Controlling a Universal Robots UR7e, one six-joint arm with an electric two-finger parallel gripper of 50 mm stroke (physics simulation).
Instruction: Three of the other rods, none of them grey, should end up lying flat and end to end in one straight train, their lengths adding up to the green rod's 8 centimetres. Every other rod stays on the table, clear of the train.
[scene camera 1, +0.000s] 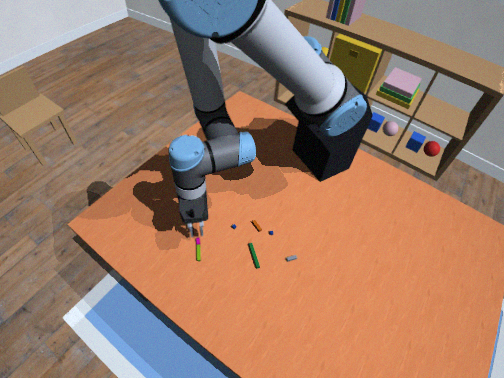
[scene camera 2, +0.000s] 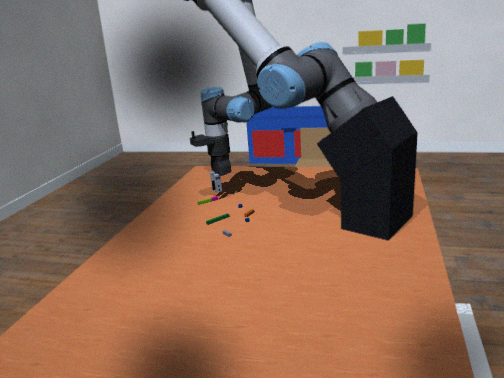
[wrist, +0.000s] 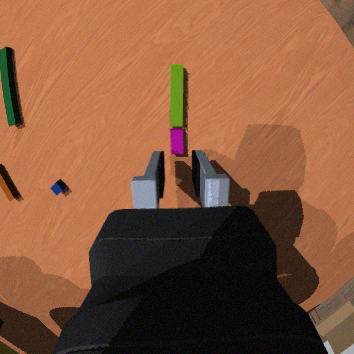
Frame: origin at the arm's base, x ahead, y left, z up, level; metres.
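Where they show: gripper, fingertip midpoint: (scene camera 1: 197, 233) (scene camera 2: 217, 190) (wrist: 177, 164); arm's base at its link origin: (scene camera 2: 355, 119).
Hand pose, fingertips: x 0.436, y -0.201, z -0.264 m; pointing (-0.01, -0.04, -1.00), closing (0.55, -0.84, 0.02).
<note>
Things, the pixels of their centre, and the offset from my fingertips. Level surfaces: height alone.
- lime rod at the middle of its body: (wrist: 175, 94) (scene camera 1: 198, 252) (scene camera 2: 204, 201) dx +0.043, dy +0.027, dz -0.027 m
- magenta rod at the middle of its body: (wrist: 176, 140) (scene camera 1: 198, 241) (scene camera 2: 214, 198) dx +0.011, dy +0.007, dz -0.027 m
- green rod at the middle of its body: (wrist: 8, 85) (scene camera 1: 254, 255) (scene camera 2: 217, 218) dx -0.022, dy +0.178, dz -0.027 m
- orange rod at the middle of its body: (wrist: 4, 182) (scene camera 2: 249, 213) (scene camera 1: 256, 225) dx -0.118, dy +0.144, dz -0.027 m
- grey rod at the middle of its body: (scene camera 2: 226, 233) (scene camera 1: 291, 258) dx -0.061, dy +0.282, dz -0.027 m
- orange table at its surface level: dz -0.032 m
A lime rod (scene camera 1: 198, 252) (scene camera 2: 204, 201) (wrist: 177, 95) and a magenta rod (scene camera 1: 198, 241) (scene camera 2: 215, 199) (wrist: 177, 141) lie flat in one line, end to end, with at most a hairline gap. My gripper (scene camera 1: 196, 235) (scene camera 2: 216, 191) (wrist: 177, 164) is open and empty, above the table just behind the magenta rod's free end. The green rod (scene camera 1: 254, 255) (scene camera 2: 218, 219) (wrist: 10, 87) lies apart. An orange rod (scene camera 1: 256, 225) (scene camera 2: 249, 213) (wrist: 7, 183) lies between two small blue rods, one (scene camera 1: 233, 226) (scene camera 2: 240, 205) (wrist: 58, 187) nearer the gripper, the other (scene camera 1: 271, 232) (scene camera 2: 247, 220) farther off. A grey rod (scene camera 1: 291, 258) (scene camera 2: 227, 233) lies beyond the green one.
The orange table (scene camera 1: 375, 280) (scene camera 2: 225, 300) carries all the rods. The black robot base (scene camera 1: 327, 145) (scene camera 2: 375, 175) stands at its far side in scene camera 1. A wooden shelf unit (scene camera 1: 425, 55) stands behind the table. The arm's shadows fall around the gripper.
</note>
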